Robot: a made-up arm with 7 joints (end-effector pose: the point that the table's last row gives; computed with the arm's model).
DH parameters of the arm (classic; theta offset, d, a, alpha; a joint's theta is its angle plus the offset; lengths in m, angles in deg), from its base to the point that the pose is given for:
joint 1: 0 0.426 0 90
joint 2: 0 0.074 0 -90
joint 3: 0 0.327 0.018 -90
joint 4: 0 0.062 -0.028 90
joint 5: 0 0.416 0 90
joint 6: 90 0.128 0.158 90
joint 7: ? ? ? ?
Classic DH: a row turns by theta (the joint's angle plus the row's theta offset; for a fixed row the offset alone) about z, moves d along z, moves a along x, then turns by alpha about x.
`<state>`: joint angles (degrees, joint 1 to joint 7).
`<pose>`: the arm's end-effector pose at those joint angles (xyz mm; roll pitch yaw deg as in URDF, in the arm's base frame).
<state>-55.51 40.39 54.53 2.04 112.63 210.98 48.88</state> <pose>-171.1 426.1 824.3 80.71 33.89 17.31</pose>
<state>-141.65 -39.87 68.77 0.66 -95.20 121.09 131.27</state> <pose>-259.4 -69.5 1108.5 -15.64 -9.08 149.53</pose>
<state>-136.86 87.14 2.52 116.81 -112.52 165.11 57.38</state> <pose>292.2 126.1 747.0 89.95 6.51 16.59</pose>
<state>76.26 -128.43 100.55 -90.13 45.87 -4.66 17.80</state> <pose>662.1 105.5 87.7 -81.68 25.21 -13.22</pose>
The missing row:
joint 7: 0 0.022 0 0
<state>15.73 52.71 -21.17 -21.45 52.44 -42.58 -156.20</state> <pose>-665.4 -172.9 947.8 -27.85 64.61 4.59</pose>
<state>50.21 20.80 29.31 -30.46 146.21 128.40 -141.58</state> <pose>-192.1 -233.4 1055.3 -6.78 16.73 -88.30</pose>
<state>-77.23 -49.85 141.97 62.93 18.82 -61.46 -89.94</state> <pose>254.1 1.3 987.8 160.55 -32.88 -172.89</pose>
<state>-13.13 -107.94 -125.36 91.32 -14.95 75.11 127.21</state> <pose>467.2 -589.9 560.1 -12.55 -47.17 88.43</pose>
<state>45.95 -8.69 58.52 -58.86 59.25 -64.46 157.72</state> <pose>80.2 -292.0 1161.5 -109.20 25.45 31.24</pose>
